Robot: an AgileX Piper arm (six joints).
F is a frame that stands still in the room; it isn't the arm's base.
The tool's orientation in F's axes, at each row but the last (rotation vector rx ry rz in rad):
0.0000, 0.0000, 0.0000
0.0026, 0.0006, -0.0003
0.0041, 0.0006, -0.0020
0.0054, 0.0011, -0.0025
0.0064, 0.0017, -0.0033
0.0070, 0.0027, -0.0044
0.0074, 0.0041, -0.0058
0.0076, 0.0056, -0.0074
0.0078, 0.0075, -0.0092
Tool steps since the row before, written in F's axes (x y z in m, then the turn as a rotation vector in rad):
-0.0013, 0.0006, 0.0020, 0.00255, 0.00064, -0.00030
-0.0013, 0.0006, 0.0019, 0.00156, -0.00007, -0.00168
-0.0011, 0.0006, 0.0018, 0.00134, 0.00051, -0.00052
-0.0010, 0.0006, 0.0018, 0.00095, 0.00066, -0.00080
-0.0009, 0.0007, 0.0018, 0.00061, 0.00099, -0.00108
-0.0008, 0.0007, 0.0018, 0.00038, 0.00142, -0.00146
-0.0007, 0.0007, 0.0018, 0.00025, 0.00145, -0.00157
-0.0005, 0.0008, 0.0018, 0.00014, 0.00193, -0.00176
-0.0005, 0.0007, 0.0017, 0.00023, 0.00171, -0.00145
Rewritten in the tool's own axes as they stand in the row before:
-0.0013, 0.0006, 0.0020, 0.00255, 0.00064, -0.00030
-0.0013, 0.0006, 0.0019, 0.00156, -0.00007, -0.00168
-0.0011, 0.0006, 0.0018, 0.00134, 0.00051, -0.00052
-0.0010, 0.0006, 0.0018, 0.00095, 0.00066, -0.00080
-0.0009, 0.0007, 0.0018, 0.00061, 0.00099, -0.00109
-0.0008, 0.0007, 0.0018, 0.00038, 0.00141, -0.00147
-0.0007, 0.0007, 0.0018, 0.00025, 0.00144, -0.00158
-0.0005, 0.0008, 0.0018, 0.00014, 0.00192, -0.00177
-0.0005, 0.0007, 0.0017, 0.00023, 0.00170, -0.00146

